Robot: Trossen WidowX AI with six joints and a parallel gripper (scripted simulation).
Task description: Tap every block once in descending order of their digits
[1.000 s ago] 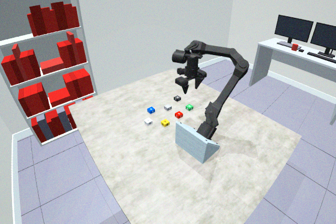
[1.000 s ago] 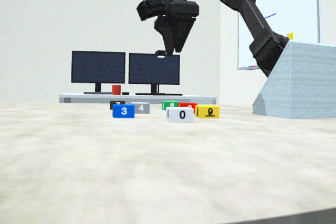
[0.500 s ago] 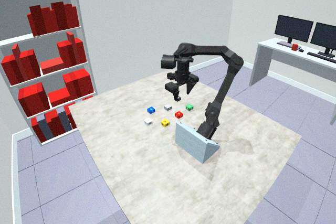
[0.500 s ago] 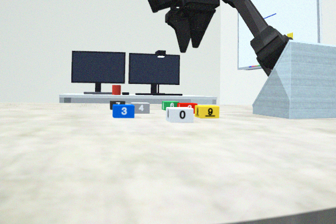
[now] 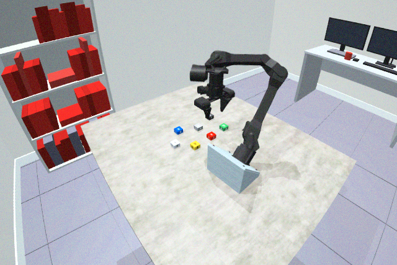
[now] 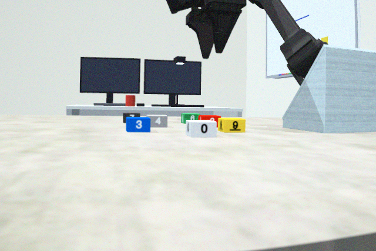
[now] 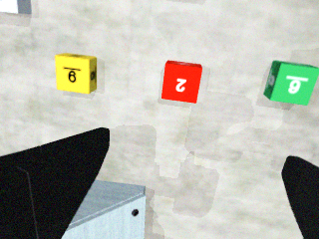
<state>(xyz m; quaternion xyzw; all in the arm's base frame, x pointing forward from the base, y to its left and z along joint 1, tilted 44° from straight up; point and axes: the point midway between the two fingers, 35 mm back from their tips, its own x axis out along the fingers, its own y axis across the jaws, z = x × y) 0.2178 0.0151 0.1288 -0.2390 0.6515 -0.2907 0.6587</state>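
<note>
The yellow block lies 12 cm below my gripper tip, 11 cm to the left of it and 1 cm ahead of it. The rest, counted from my gripper tip: red block: 12 cm below, 1 cm to the left, 1 cm ahead; green block: 12 cm below, 9 cm to the right, 1 cm ahead; grey block: 12 cm below, 10 cm ahead, 1 cm to the left.
</note>
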